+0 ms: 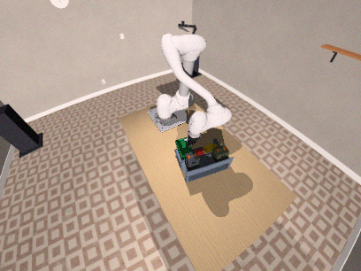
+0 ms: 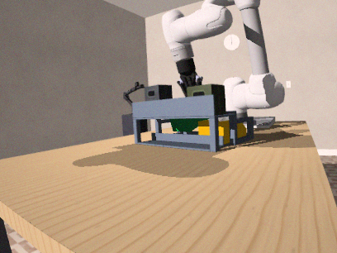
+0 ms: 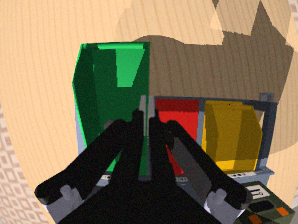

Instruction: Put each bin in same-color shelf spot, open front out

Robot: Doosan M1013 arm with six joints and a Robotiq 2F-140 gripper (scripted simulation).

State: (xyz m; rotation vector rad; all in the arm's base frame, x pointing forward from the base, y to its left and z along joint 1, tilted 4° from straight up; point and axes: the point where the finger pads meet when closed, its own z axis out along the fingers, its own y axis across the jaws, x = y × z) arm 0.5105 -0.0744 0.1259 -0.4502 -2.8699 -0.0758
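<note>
The green bin lies 4 cm to the right of my hand, 4 cm below it and 3 cm behind it. From my hand the other things lie so: dark box (15 cm ahead, 10 cm to the right, 4 cm above); then yellow bin (15 cm to the left, 13 cm ahead, 8 cm below).
</note>
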